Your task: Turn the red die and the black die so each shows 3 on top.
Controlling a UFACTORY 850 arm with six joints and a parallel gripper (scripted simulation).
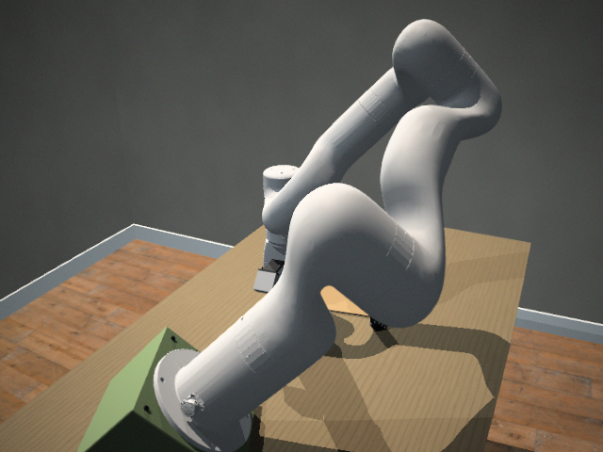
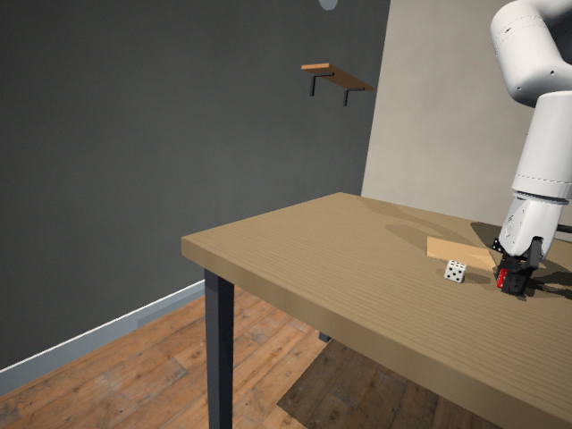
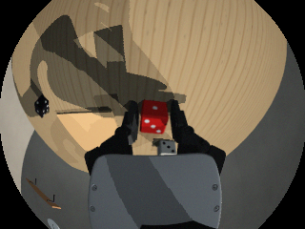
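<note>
My gripper is now 1 cm above the red die. From my hand the other things lie so: tan mat: 12 cm to the right, 8 cm ahead, 2 cm below; black die: 23 cm to the right, 1 cm below, 1 cm behind; white die: 9 cm ahead, 3 cm to the left, 1 cm below.
</note>
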